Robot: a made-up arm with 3 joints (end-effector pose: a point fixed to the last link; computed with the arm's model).
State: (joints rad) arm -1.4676 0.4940 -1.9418
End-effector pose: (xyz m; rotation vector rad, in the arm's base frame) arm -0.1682 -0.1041 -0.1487 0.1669 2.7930 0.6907
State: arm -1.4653 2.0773 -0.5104
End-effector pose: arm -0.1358 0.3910 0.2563 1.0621 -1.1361 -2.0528
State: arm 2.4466 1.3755 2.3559
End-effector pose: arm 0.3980 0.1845 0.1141 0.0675 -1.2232 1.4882
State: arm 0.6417 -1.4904 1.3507
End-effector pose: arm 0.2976 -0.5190 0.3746 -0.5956 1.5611 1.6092
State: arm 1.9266 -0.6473 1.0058
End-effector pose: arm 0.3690 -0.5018 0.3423 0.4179 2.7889 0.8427
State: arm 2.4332 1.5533 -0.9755
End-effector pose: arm 0.2277 0.3117 0.2427 -1.6569 1.1331 0.2226
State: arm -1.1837 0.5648 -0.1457
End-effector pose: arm -0.3529 0.0118 -0.2051 0.3014 -1.2917 -0.5276
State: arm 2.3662 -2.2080 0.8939
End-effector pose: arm -0.0884 -0.3463 -0.2888 -1.8524 -1.3879 -2.0445
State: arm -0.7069 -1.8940 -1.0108
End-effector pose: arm 0.1423 -0.4051 0.4682 0.3135 -1.1284 2.0472
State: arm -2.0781 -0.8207 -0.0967
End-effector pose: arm -0.0588 -0.5536 -0.0662 -0.8340 -2.0293 0.5465
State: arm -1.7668 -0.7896 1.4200
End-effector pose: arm -0.2826 -0.5066 -0.0377 -0.7932 -0.3285 -0.0179
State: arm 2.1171 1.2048 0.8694
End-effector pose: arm 0.4227 0.2782 0.3476 -0.9996 2.4809 -1.3889
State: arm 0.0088 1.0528 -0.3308
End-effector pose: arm -0.3967 0.2224 0.3581 -0.1786 -0.2916 -1.0418
